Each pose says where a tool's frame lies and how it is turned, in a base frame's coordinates. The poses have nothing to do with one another.
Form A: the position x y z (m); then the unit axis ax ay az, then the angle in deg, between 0 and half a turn.
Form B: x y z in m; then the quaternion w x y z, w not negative. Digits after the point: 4 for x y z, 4 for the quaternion.
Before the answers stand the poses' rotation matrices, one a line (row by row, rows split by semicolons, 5 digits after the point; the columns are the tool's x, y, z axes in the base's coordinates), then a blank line. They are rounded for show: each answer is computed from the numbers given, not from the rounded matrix.
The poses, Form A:
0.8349 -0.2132 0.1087 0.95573 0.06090 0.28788 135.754
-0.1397 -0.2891 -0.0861 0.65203 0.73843 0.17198 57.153
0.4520 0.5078 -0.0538 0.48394 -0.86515 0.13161 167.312
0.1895 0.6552 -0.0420 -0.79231 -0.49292 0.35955 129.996
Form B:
0.85139 -0.10097 0.51472; 0.30076 -0.70999 -0.63676; 0.42974 0.69694 -0.57411
0.73694 0.07584 0.67169; 0.36481 0.79192 -0.48967; -0.56906 0.60590 0.55593
-0.51291 -0.85604 -0.06420; -0.79823 0.50311 -0.33124; 0.31585 -0.11865 -0.94136
0.38850 0.36611 -0.84559; 0.91701 -0.24360 0.31584; -0.09035 -0.89812 -0.43037

0.8349 -0.2132 0.1087 0.3766 0.8854 0.0564 0.2667
-0.1397 -0.2891 -0.0861 0.8782 0.3119 0.3532 0.0823
0.4520 0.5078 -0.0538 0.1105 0.4810 -0.8599 0.1308
0.1895 0.6552 -0.0420 0.4226 -0.7181 -0.4467 0.3259

